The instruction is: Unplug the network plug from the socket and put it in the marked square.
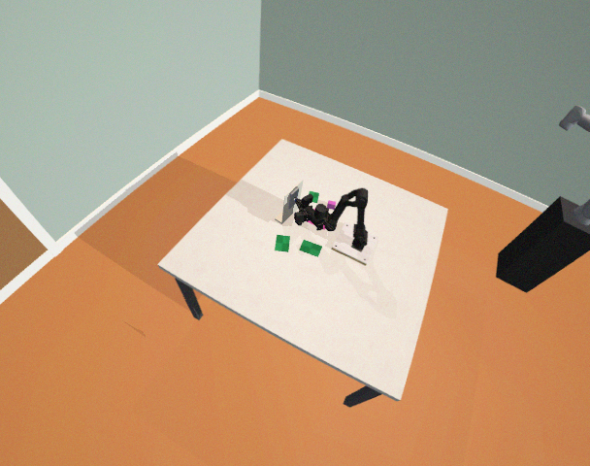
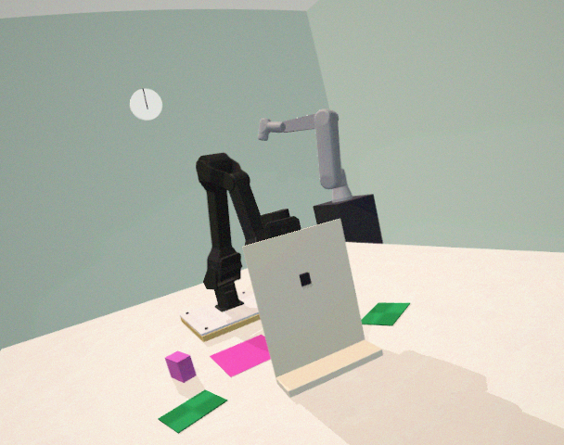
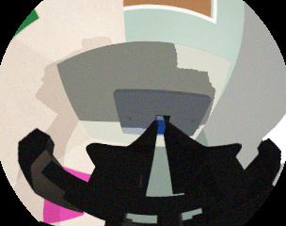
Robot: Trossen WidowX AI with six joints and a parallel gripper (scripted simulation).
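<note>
My gripper tip is now 5 cm above the upright grey panel and 3 cm short of it. Also, from my gripper tip: magenta square: 15 cm below, 14 cm behind, 8 cm to the right; network plug: 1 cm ahead.
</note>
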